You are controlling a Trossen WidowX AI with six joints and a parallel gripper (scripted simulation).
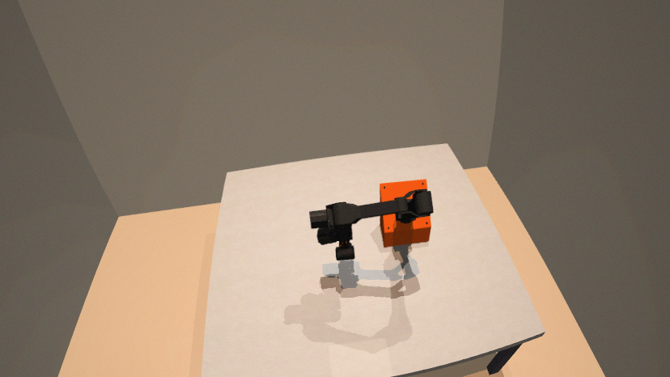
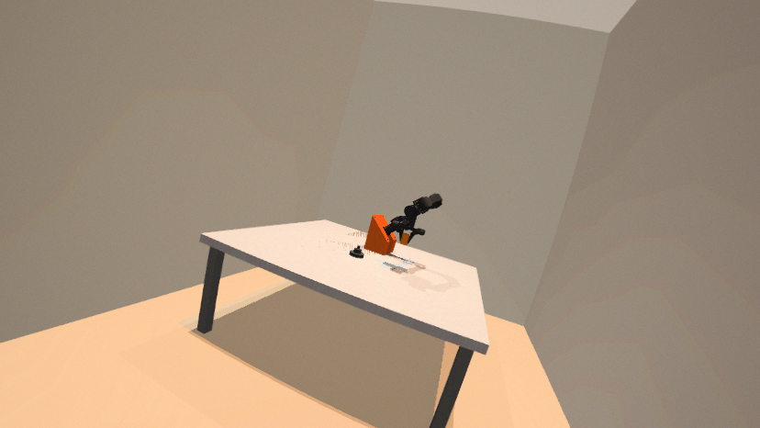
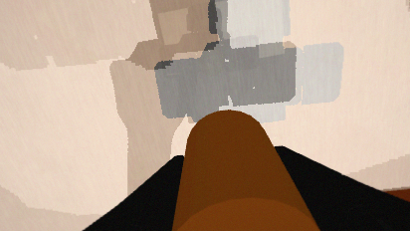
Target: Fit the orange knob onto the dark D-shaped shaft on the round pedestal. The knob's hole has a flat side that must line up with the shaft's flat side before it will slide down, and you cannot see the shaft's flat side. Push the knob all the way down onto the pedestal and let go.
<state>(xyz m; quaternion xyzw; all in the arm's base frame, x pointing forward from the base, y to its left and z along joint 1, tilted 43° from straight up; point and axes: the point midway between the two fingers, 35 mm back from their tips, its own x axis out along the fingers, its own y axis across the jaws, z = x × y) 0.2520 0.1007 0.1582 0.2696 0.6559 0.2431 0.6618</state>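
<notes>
Right now my gripper tip is 23 cm to the left of the pedestal, 12 cm above it and 6 cm short of it. The rest, counted from my gripper tip: orange knob (2 cm above).
</notes>
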